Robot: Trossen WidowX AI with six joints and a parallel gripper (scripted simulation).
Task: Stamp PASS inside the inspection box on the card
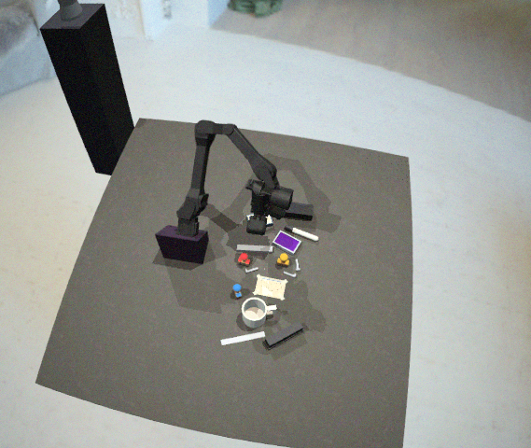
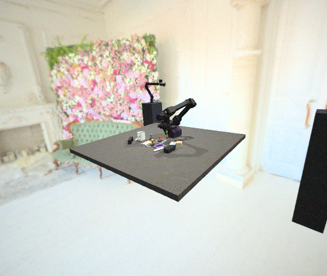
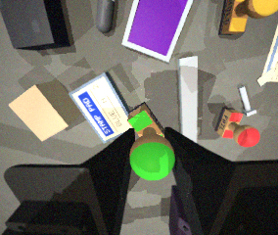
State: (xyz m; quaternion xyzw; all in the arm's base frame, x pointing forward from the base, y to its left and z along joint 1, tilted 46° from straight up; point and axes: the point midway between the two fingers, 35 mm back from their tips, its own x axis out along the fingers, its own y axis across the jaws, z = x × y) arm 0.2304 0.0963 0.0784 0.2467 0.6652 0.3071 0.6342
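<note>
Right now the purple ink pad is 11 cm ahead of my gripper tip, 9 cm below it and 1 cm to the right of it. Also, from my gripper tip: green-knobbed stamp: right at my gripper tip; then blue-labelled box: 8 cm below, 6 cm to the left, 1 cm behind; then grey bar: 9 cm below, 6 cm to the right.
</note>
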